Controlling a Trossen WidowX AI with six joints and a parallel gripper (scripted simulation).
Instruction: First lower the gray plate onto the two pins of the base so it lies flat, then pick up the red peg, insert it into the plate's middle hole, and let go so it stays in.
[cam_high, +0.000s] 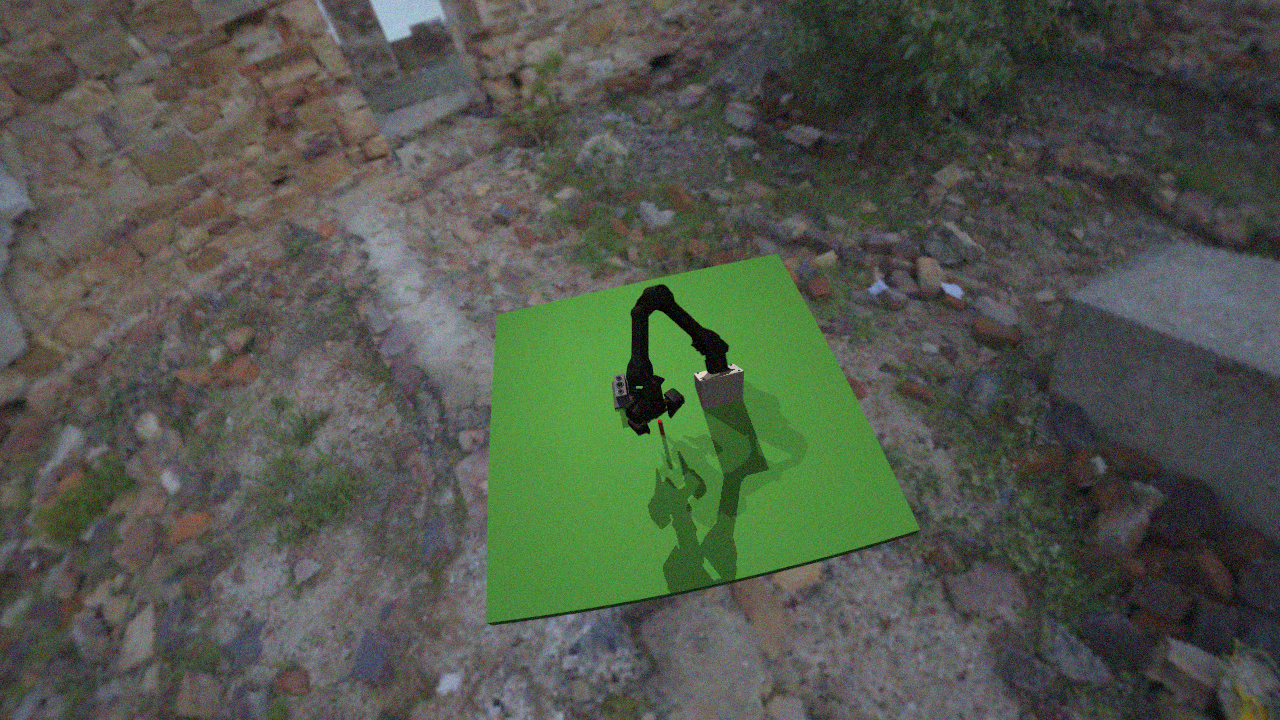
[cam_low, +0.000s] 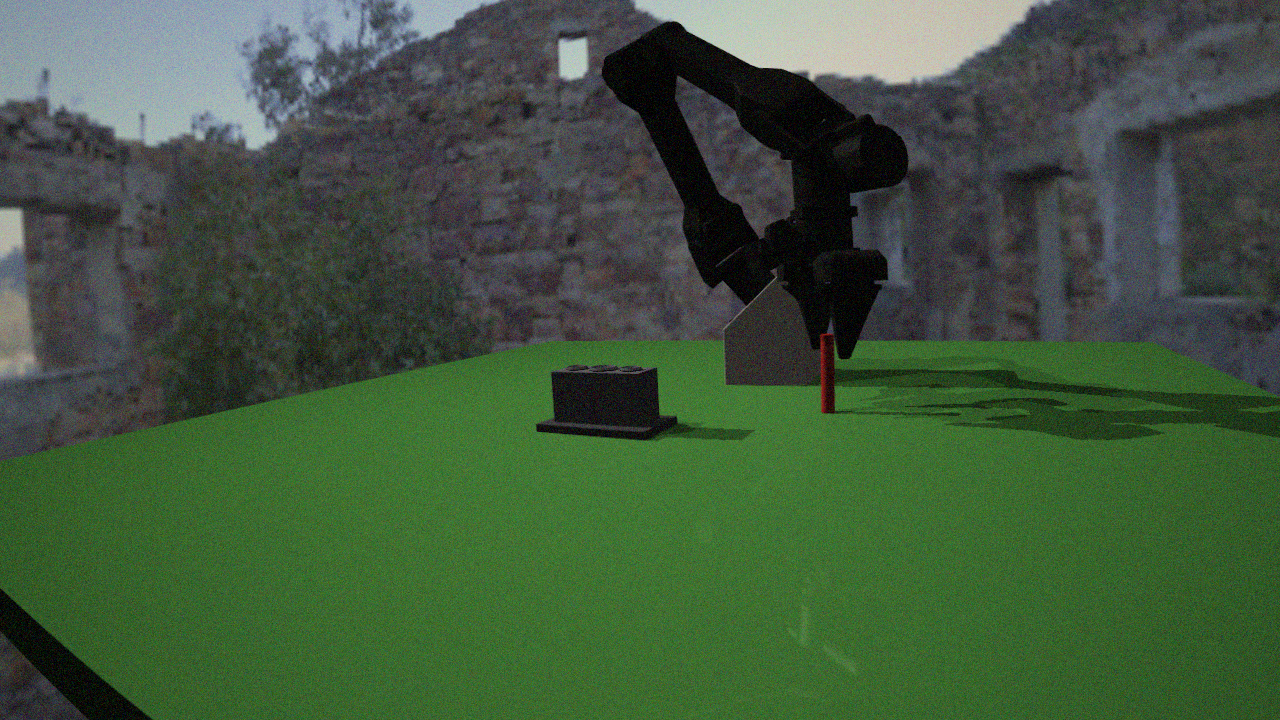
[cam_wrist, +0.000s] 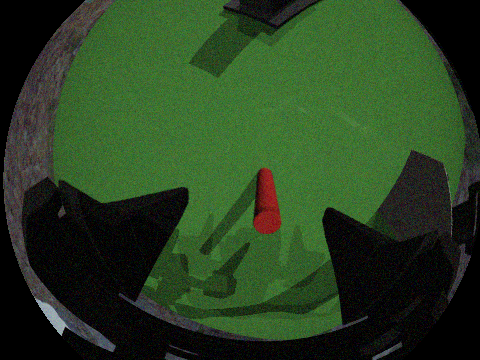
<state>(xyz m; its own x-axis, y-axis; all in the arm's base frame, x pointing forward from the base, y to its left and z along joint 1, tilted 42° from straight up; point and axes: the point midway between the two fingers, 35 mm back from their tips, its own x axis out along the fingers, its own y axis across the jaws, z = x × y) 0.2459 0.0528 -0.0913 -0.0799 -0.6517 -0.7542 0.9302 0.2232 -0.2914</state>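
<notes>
Now: gripper tip 20 mm above the red peg. From my gripper tip the other things lie so: dark base 80 mm ahead, 210 mm to the right, 50 mm below; then gray plate 80 mm ahead, 210 mm to the right, 10 mm below.
</notes>
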